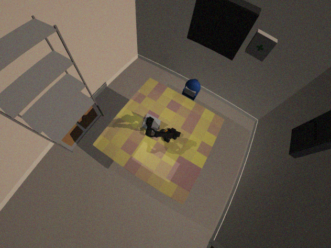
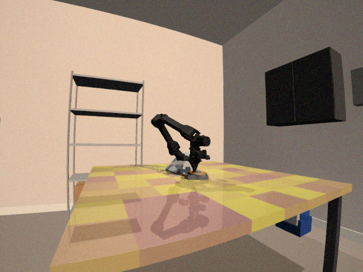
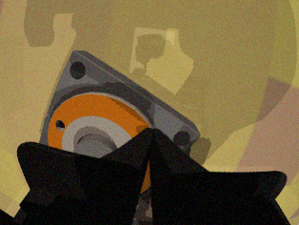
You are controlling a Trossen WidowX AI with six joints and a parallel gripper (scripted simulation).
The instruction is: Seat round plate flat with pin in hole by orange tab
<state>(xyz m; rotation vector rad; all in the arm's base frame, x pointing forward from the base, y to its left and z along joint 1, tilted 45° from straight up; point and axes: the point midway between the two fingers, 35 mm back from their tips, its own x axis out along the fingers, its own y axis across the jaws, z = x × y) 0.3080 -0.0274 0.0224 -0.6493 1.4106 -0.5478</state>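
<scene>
Right now my gripper tip is 30 mm past the round plate, 20 mm to the right of it and 10 mm above it. The rest, counted from my gripper tip: grey square base 40 mm to the left, 40 mm behind, 20 mm below.
</scene>
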